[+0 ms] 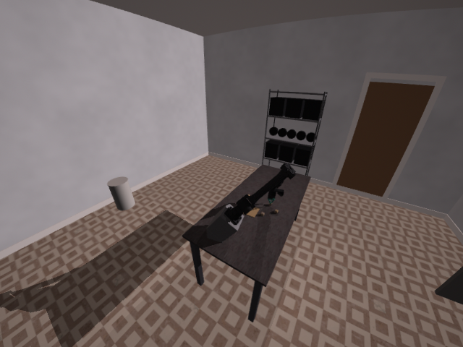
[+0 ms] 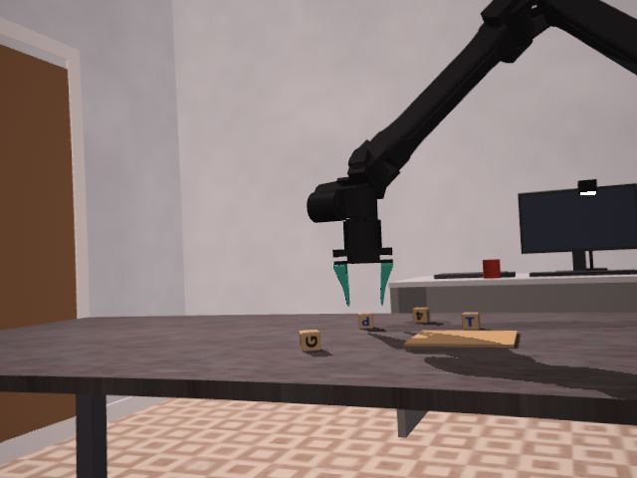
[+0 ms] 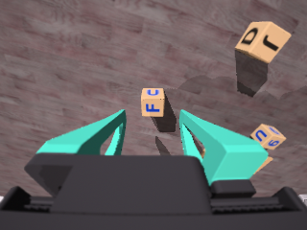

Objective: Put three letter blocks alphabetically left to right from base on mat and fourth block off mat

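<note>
Right now my hand is 17 cm past the mat, 15 cm to the right of it and 5 cm above it. From my hand the other things lie so: block: 18 cm behind, 3 cm below, 2 cm to the left.
</note>
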